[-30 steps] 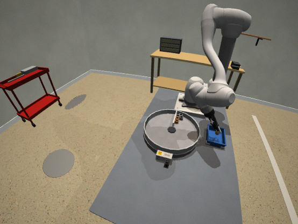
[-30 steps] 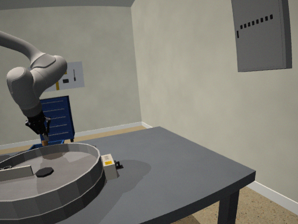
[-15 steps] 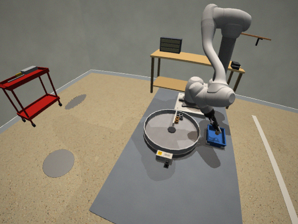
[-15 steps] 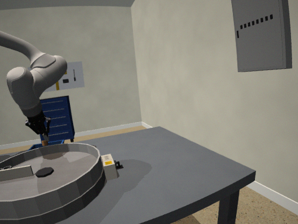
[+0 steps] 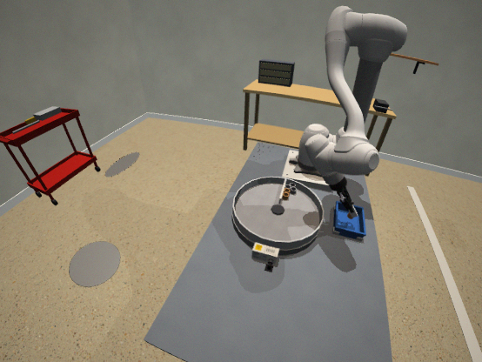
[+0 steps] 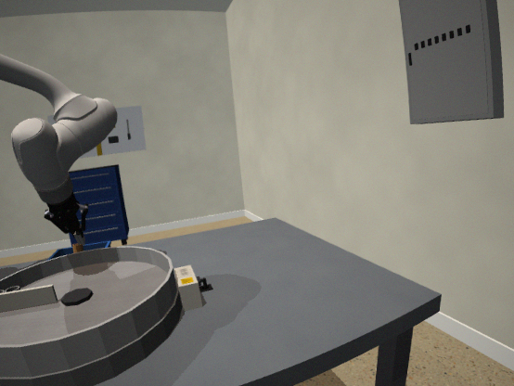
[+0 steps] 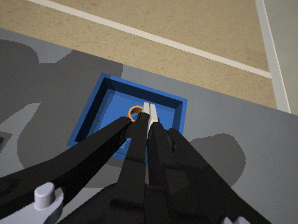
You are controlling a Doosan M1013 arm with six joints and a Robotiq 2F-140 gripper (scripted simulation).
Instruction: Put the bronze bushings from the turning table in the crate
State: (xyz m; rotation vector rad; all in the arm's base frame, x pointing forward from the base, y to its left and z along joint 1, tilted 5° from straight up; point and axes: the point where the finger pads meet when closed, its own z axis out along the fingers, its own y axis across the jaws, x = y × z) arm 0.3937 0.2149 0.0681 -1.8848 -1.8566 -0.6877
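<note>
The blue crate lies 8 cm below my hand, 1 cm to the left of it and 1 cm behind it. From my hand the other things lie so: round grey turning table: 35 cm to the right, 5 cm below, 4 cm ahead.
</note>
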